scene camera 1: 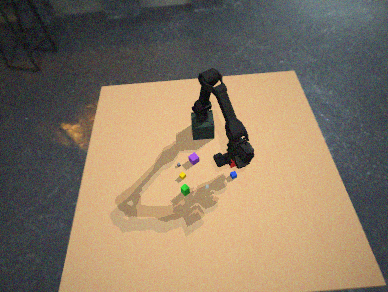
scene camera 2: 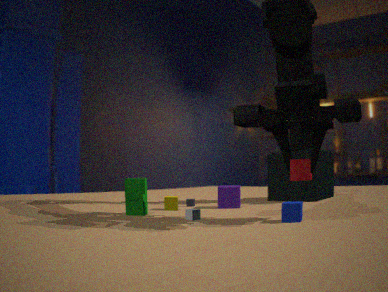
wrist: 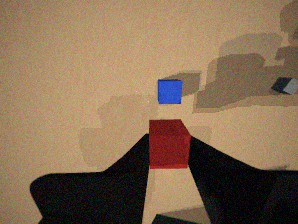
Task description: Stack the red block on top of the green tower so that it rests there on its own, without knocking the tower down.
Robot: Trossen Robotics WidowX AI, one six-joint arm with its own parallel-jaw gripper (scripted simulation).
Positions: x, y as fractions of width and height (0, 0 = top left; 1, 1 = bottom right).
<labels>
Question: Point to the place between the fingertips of my gripper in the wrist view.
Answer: At 0.56, 0.61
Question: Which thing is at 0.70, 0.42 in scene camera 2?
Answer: My gripper.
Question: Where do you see a red block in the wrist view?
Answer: At 0.57, 0.63
</labels>
